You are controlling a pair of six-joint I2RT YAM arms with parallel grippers.
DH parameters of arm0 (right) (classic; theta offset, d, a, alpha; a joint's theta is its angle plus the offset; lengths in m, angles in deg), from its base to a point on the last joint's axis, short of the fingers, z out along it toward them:
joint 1: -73.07 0.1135 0.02 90
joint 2: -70.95 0 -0.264 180
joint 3: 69.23 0 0.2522 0
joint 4: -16.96 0 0.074 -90
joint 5: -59.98 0 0 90
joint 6: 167.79 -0.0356 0 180
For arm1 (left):
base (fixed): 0 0 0 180
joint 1: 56.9 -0.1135 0.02 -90
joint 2: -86.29 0 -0.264 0
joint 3: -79.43 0 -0.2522 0
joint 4: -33.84 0 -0.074 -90
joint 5: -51.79 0 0 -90
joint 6: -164.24 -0.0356 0 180
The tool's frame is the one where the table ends.
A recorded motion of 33 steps. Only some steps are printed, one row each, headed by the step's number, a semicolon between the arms.
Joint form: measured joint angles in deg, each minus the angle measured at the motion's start. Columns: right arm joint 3, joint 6, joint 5, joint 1, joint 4, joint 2; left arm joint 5, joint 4, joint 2, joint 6, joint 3, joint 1.
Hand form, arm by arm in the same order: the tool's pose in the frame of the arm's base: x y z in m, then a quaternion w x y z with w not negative. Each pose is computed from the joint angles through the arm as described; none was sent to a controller.
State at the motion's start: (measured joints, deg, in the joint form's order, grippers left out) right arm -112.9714 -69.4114 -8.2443 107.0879 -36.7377 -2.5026; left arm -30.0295 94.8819 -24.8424 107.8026 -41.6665 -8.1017
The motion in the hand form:
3: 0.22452 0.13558 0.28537 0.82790 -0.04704 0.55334 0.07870; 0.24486 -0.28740 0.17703 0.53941 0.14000 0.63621 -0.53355
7: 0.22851 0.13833 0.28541 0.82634 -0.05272 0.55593 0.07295; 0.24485 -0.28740 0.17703 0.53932 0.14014 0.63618 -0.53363
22: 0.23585 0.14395 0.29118 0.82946 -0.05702 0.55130 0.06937; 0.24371 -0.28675 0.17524 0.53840 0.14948 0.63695 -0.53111
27: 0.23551 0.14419 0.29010 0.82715 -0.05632 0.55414 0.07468; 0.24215 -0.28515 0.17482 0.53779 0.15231 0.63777 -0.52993
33: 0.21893 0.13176 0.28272 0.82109 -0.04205 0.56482 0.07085; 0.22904 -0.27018 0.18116 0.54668 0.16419 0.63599 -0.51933
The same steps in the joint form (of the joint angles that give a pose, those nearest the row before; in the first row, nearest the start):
3: -0.04 0.61 0.04 0.00 -0.57 -0.22; 0.02 0.00 0.00 -0.02 -0.02 0.00
7: -0.99 1.31 -0.04 0.00 -0.22 -1.29; 0.04 0.00 0.00 -0.02 -0.02 0.00
22: -3.50 2.23 -0.26 0.09 -0.11 -3.10; 0.74 -0.04 0.00 -0.85 -0.39 0.00
27: -3.35 1.51 -0.39 0.15 0.26 -3.02; 0.94 -0.04 0.35 -1.11 -0.96 0.00
33: 1.31 0.44 1.46 0.17 1.57 1.86; 0.94 -0.22 4.92 -3.23 -5.53 0.00

